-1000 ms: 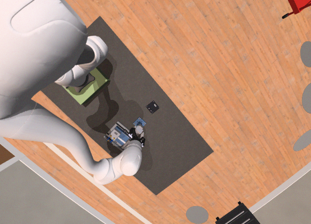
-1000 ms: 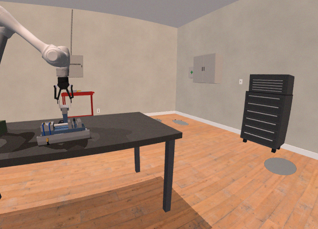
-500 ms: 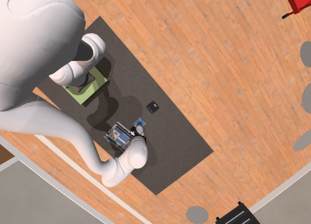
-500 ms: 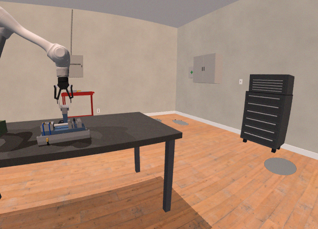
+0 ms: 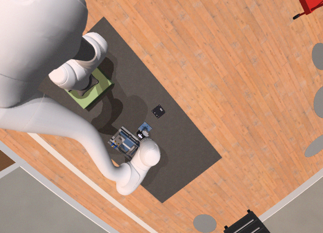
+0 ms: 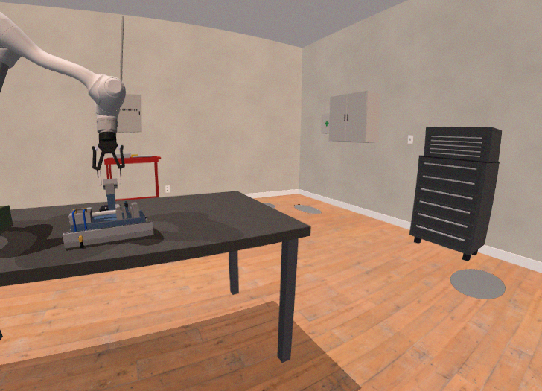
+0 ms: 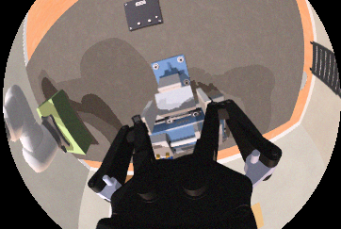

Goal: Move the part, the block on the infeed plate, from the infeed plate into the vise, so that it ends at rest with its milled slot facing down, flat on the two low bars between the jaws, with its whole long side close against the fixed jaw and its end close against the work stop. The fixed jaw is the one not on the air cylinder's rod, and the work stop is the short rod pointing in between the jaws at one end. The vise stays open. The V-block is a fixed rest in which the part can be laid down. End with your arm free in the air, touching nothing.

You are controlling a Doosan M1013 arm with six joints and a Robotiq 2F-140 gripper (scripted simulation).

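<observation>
My gripper is now 1 cm to the left of the part and 3 cm above it. Also, from my hand: black infeed plate: 5 cm behind, 19 cm to the left, 18 cm below.
</observation>
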